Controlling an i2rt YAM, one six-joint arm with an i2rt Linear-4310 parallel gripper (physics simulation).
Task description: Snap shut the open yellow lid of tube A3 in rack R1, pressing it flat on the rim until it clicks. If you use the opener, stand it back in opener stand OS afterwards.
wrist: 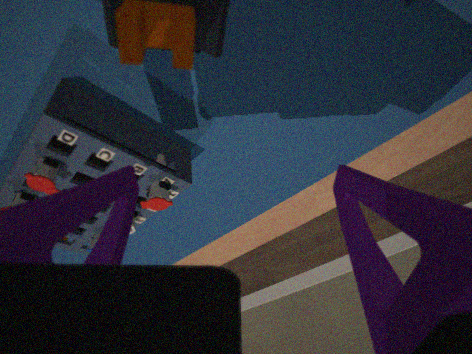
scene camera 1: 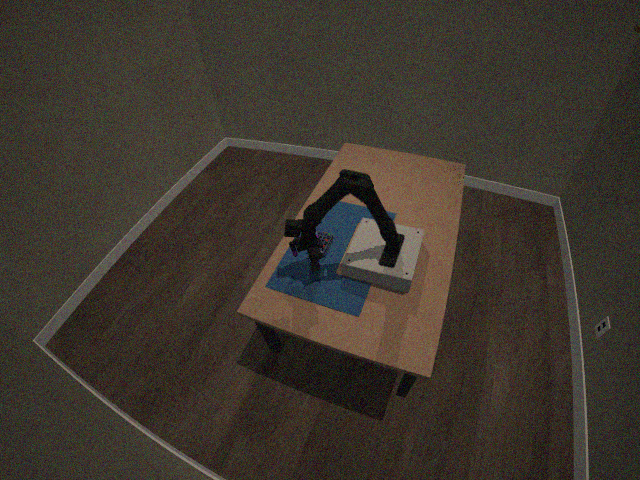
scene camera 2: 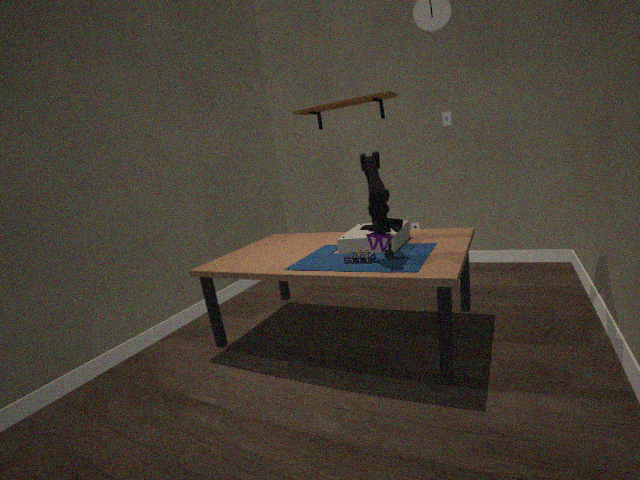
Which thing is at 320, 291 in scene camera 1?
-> A blue mat.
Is my gripper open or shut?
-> Open.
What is my gripper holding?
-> Nothing.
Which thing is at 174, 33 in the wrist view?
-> An orange and dark object.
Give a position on a blue mat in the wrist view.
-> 292, 97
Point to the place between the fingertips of my gripper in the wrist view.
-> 235, 176
